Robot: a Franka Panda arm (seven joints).
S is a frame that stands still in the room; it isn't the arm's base.
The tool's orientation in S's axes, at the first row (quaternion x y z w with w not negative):
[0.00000, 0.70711, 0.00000, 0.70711]
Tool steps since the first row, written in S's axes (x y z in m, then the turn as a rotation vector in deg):
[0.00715, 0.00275, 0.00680, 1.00, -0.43, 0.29]
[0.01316, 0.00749, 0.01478, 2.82, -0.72, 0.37]
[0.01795, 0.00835, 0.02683, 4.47, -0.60, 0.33]
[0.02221, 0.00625, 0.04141, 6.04, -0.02, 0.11]
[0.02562, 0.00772, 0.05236, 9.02, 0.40, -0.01]
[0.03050, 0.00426, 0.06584, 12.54, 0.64, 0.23]
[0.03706, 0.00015, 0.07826, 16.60, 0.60, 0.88]
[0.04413, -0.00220, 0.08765, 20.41, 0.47, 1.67]
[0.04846, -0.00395, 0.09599, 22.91, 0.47, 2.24]
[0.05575, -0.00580, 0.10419, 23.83, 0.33, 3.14]
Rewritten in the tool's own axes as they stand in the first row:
[-0.00680, 0.00275, 0.00715, -0.29, -0.43, 1.00]
[-0.01478, 0.00749, 0.01316, -0.37, -0.72, 2.82]
[-0.02683, 0.00835, 0.01795, -0.33, -0.60, 4.47]
[-0.04141, 0.00625, 0.02221, -0.11, -0.02, 6.04]
[-0.05236, 0.00772, 0.02562, 0.01, 0.40, 9.02]
[-0.06584, 0.00426, 0.03050, -0.23, 0.64, 12.54]
[-0.07826, 0.00015, 0.03706, -0.88, 0.60, 16.60]
[-0.08765, -0.00220, 0.04413, -1.67, 0.47, 20.41]
[-0.09599, -0.00395, 0.04846, -2.24, 0.47, 22.91]
[-0.10419, -0.00580, 0.05575, -3.14, 0.33, 23.83]

